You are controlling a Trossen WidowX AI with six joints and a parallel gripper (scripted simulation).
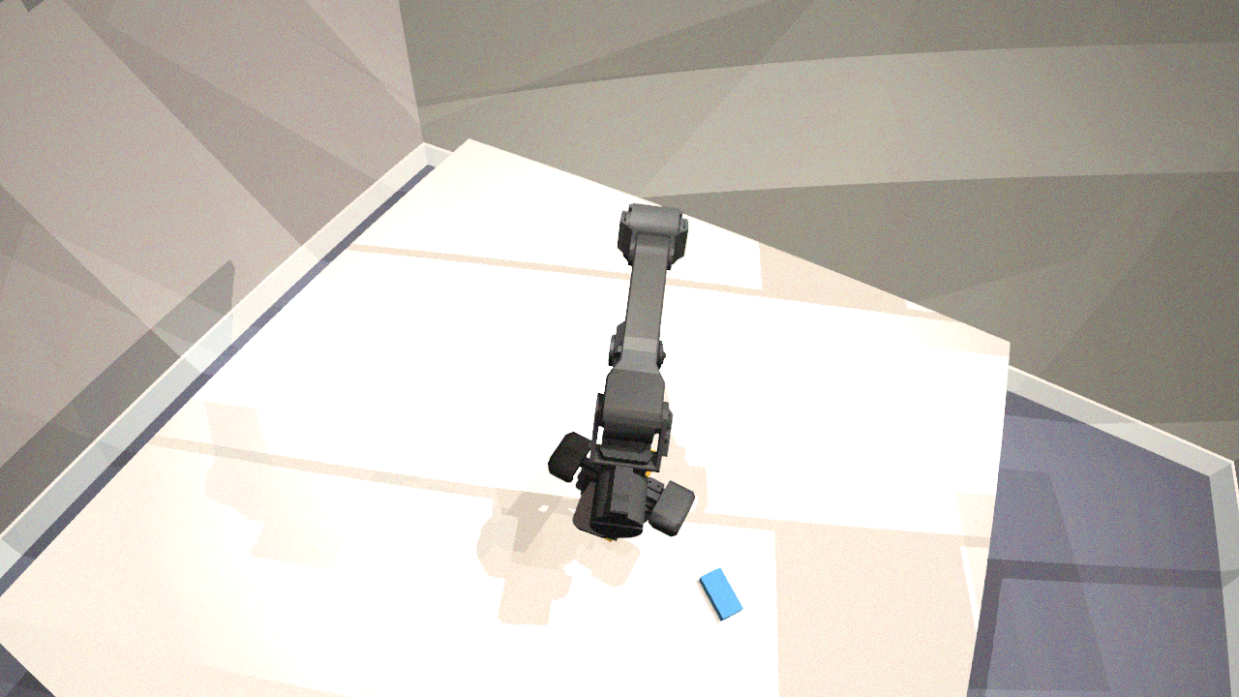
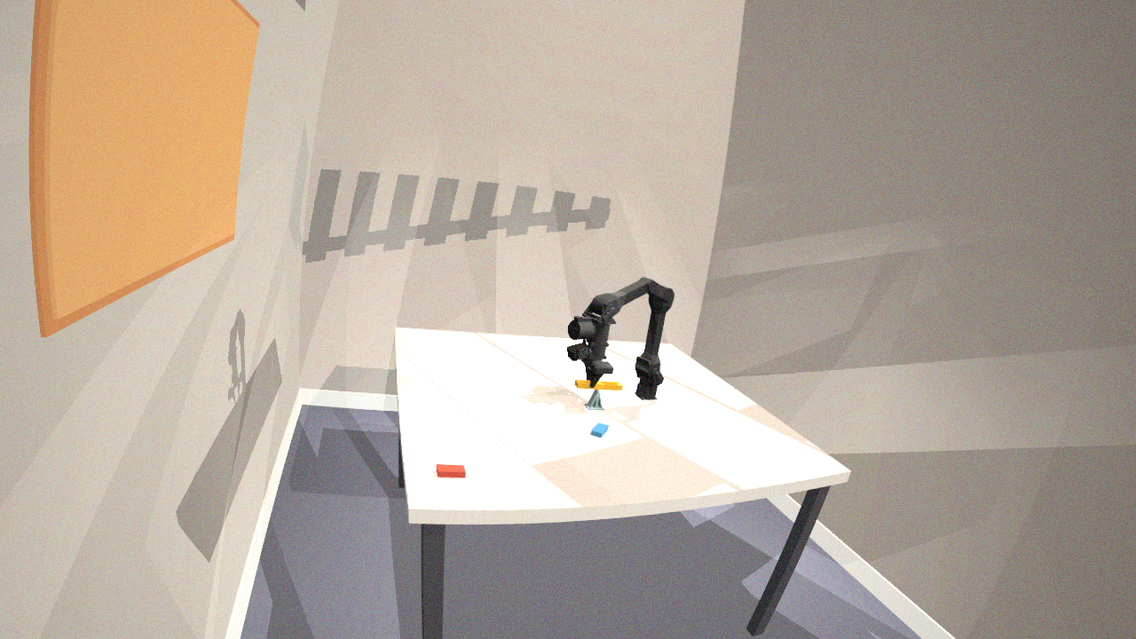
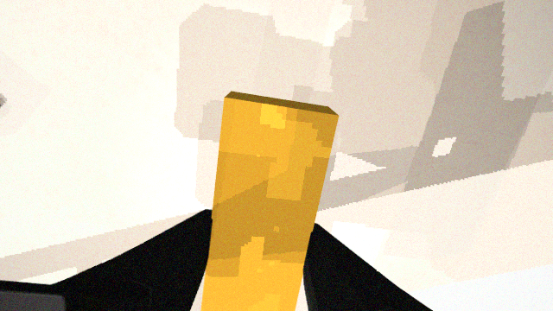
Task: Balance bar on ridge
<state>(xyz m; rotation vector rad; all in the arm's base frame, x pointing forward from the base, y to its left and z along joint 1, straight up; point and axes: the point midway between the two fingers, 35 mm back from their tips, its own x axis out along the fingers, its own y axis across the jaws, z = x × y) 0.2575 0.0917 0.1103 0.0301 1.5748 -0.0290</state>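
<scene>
The yellow bar is 30 mm behind my gripper tip. Round my gripper tip: blue block (180 mm to the left, 70 mm below, 20 mm ahead); red block (480 mm ahead, 410 mm to the left, 70 mm below).
</scene>
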